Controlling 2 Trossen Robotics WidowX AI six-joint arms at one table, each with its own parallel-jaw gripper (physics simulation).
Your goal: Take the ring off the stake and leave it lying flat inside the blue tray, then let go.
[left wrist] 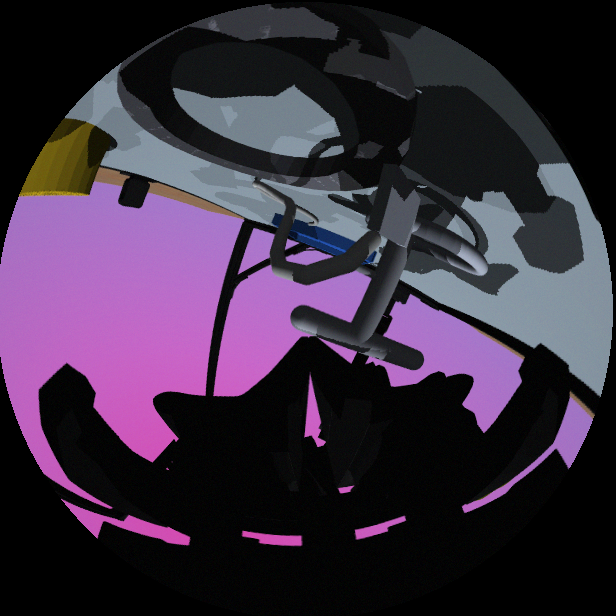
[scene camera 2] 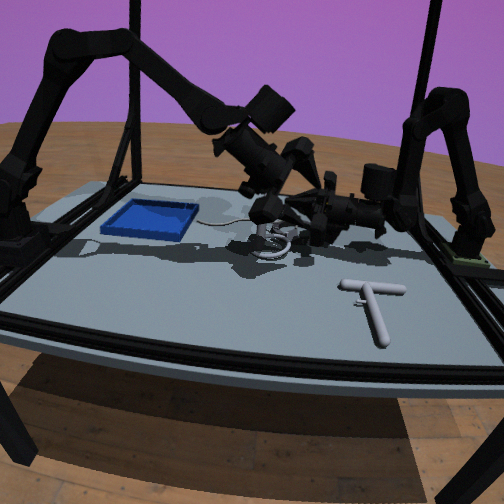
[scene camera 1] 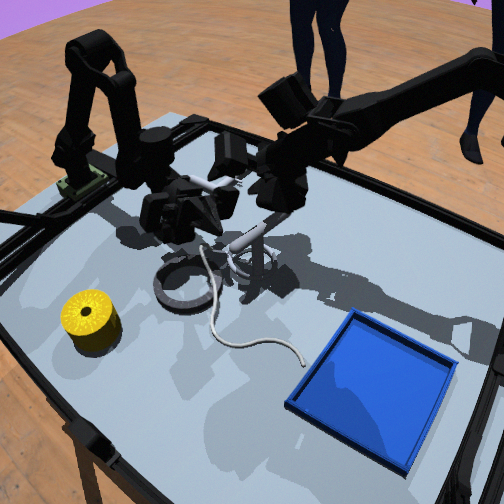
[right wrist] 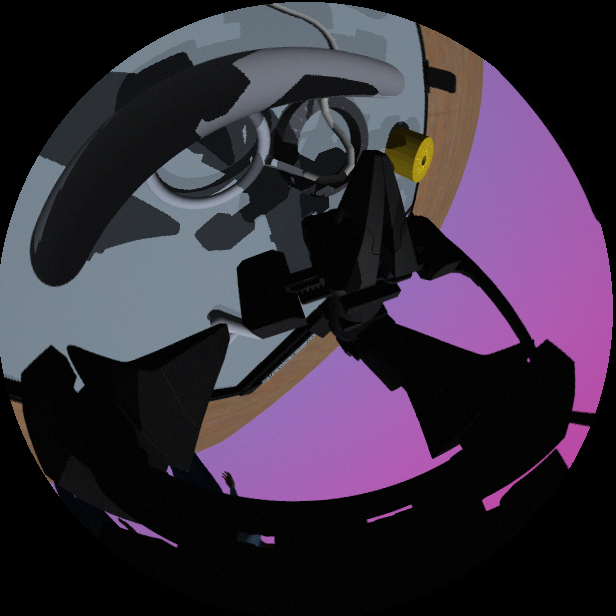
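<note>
The grey T-topped stake [scene camera 1: 248, 237] [left wrist: 379, 287] [right wrist: 229, 97] stands mid-table. The pale ring [scene camera 1: 236, 266] [scene camera 2: 275, 254] [left wrist: 453, 247] [right wrist: 195, 189] lies around its foot. The blue tray [scene camera 1: 380, 370] [scene camera 2: 150, 217] is empty at the front right in scene camera 1. My left gripper [scene camera 1: 226, 204] [scene camera 2: 294, 201] [left wrist: 310, 344] is shut on nothing, low and just left of the stake. It also shows in the right wrist view [right wrist: 367, 229]. My right gripper [scene camera 1: 252, 177] [scene camera 2: 286, 187] [right wrist: 304, 333] is open and empty, above and behind the stake's top bar.
A dark ring [scene camera 1: 182, 302] [left wrist: 252, 155] lies flat left of the stake, with a white rope [scene camera 1: 215, 310] trailing toward the tray. A yellow spool [scene camera 1: 90, 317] [right wrist: 409, 152] stands at the far left. A loose grey T-piece [scene camera 2: 372, 300] lies behind the left arm.
</note>
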